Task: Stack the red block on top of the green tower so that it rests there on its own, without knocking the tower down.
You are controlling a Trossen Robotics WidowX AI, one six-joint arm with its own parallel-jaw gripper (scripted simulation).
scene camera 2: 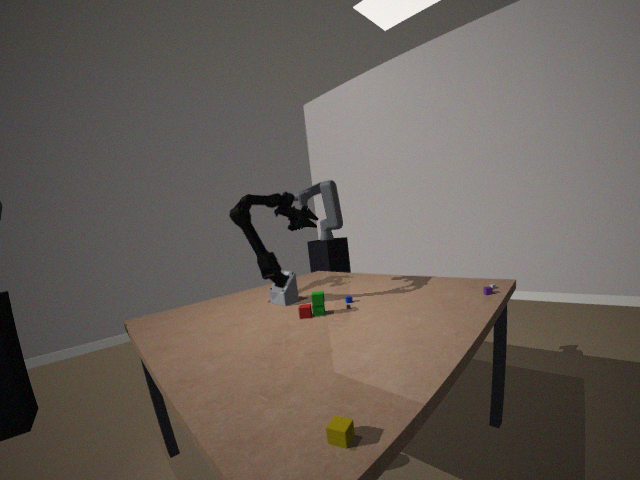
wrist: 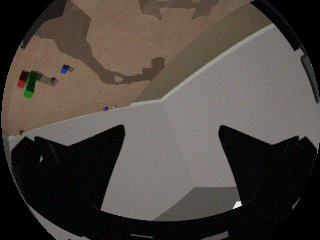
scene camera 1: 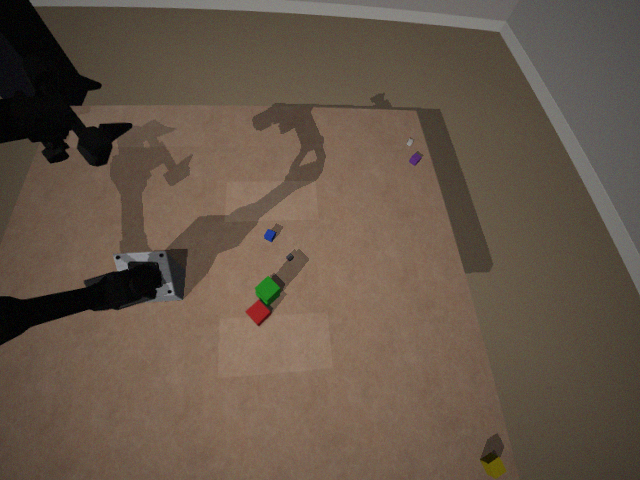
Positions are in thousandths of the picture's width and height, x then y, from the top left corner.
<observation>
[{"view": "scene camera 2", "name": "yellow block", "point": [532, 899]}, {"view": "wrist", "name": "my gripper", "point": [542, 544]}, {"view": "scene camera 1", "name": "my gripper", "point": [182, 220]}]
</observation>
